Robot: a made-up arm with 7 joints.
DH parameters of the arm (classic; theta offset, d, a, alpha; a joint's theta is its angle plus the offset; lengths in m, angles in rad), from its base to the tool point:
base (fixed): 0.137 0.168 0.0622 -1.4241
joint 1: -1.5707 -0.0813 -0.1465 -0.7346
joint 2: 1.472 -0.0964 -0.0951 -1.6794
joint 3: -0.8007 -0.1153 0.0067 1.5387
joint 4: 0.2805 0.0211 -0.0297 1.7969
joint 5: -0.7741 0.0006 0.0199 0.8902
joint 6: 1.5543 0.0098 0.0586 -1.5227
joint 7: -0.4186 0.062 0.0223 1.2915
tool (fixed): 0.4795 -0.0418 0 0
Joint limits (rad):
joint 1: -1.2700..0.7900
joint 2: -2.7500..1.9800
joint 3: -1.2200..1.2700
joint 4: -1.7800..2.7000
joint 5: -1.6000..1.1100
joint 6: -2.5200..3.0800
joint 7: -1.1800..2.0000
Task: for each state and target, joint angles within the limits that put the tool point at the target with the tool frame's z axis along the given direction. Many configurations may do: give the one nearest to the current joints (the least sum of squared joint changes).
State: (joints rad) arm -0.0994 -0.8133 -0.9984 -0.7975 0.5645 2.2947 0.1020
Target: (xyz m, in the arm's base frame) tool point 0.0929 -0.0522 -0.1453 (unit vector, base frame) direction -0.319 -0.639 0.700
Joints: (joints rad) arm -0.6189 -0.8076 -0.5494 -1.0097 0.1232 1.7367 -0.2024
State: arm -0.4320 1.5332 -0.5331 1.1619 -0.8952 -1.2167 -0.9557
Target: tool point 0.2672 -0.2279 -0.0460 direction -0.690 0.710 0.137
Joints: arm -0.1409 1.9726 -0.1091 1.6034 -1.6000 -2.0697 -1.0793
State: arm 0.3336 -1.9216 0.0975 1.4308 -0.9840 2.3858 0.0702
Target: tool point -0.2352 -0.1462 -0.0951 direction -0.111 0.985 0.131
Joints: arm 0.4799 -2.2781 -0.6927 1.3319 -0.8424 3.0001 0.0757
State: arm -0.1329 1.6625 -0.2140 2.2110 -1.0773 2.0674 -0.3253
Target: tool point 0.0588 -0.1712 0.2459 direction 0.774 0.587 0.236
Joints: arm -0.3497 1.0945 -0.3444 2.0191 -1.2858 2.0738 0.3255
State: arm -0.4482 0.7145 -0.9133 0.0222 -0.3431 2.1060 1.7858
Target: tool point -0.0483 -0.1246 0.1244 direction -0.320 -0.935 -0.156
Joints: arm 0.2216 0.2905 -0.8893 0.4960 0.2116 2.5845 2.0000
